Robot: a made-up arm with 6 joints.
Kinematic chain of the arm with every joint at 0, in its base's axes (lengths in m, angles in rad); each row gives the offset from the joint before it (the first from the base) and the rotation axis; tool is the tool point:
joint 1: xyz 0 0 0.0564 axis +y
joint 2: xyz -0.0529 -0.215 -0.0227 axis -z
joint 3: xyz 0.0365 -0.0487 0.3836 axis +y
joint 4: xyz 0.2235 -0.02 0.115 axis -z
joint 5: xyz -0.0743 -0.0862 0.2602 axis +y
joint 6: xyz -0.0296 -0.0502 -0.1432 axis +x
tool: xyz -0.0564 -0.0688 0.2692
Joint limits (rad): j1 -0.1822..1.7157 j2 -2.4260..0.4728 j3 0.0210..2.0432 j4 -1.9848..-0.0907 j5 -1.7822..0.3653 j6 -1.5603..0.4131
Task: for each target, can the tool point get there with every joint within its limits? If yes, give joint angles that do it. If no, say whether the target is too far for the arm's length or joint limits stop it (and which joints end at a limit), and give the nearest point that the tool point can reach.
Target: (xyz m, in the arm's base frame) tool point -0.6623 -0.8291 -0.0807
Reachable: no: joint limits stop it (at a limit: joint 1, joint 2, joint 5, joint 6) | nearest point -0.2827 -0.5853 -0.0521 | short by 0.452 m
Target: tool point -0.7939 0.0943 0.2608
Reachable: no: joint limits stop it (at a limit: joint 1, joint 2, joint 4, joint 5, joint 6) | nearest point -0.6451 0.3361 0.2872 | short by 0.285 m
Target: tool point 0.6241 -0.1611 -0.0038
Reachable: yes | joints 1.0783 -0.6068 0.9297 -1.2435 0.0098 -1.3641
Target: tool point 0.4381 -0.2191 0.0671
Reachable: yes | joints 0.5927 -0.6805 1.6993 -0.3532 -1.5554 -0.2808
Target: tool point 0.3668 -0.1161 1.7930
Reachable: no: too far | nearest point 0.2905 -0.1458 0.9991 | short by 0.798 m
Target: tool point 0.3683 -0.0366 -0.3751
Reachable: yes | joints 1.5681 -0.9356 1.1035 -1.1576 -1.0741 -0.6043
